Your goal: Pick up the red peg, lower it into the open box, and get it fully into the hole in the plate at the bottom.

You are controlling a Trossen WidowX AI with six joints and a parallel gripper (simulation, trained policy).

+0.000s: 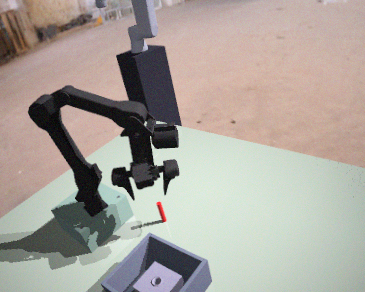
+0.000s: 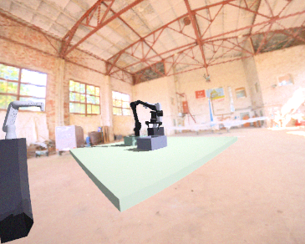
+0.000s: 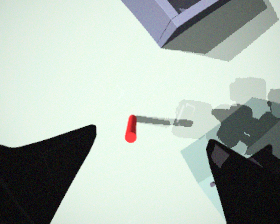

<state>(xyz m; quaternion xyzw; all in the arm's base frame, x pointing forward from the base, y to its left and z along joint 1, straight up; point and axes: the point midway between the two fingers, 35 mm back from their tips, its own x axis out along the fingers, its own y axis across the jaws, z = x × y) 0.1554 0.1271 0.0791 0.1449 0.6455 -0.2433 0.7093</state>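
Now: gripper tip 2 cm past the red peg, 3 cm to the right of it and 10 cm above it. From my gripper tip the other things lie so: grey box: 18 cm ahead, 14 cm to the right, 11 cm below.
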